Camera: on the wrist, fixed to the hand. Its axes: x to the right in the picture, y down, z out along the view.
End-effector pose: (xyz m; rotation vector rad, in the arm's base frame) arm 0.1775 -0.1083 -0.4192 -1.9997 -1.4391 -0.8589
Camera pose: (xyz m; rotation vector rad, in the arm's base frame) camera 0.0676 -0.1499 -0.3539 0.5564 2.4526 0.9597
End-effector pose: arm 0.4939 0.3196 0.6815 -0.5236 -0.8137 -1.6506
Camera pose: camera 0.4096 0.2597 0.5956 0.2384 1.1202 2.4964
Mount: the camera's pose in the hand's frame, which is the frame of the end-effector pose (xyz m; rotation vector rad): -0.0023 -0.0959 -0.0942 -0.2718 -0.3587 -1.6022
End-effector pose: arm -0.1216 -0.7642 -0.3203 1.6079 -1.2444 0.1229
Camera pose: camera -0.0055 -0.7000 -0.3424 1.9524 0.0975 -1.2942
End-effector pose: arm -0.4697 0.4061 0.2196 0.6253 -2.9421 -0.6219
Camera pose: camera -0.4175 0.2918 0.2674 -2.1307 1.3104 0.8426
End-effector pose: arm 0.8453 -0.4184 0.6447 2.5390 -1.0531 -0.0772
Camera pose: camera 0.9264 -0.3240 0.6956 2.4252 1.0395 -0.9902
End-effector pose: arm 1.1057 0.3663 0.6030 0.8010 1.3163 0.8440
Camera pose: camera 1.0182 0.3203 0.5119 -0.4085 1.0443 -0.4071
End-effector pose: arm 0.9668 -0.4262 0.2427 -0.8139 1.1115 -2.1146
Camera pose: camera 0.8762 -0.3346 0.2811 1.7477 -0.2918 1.7081
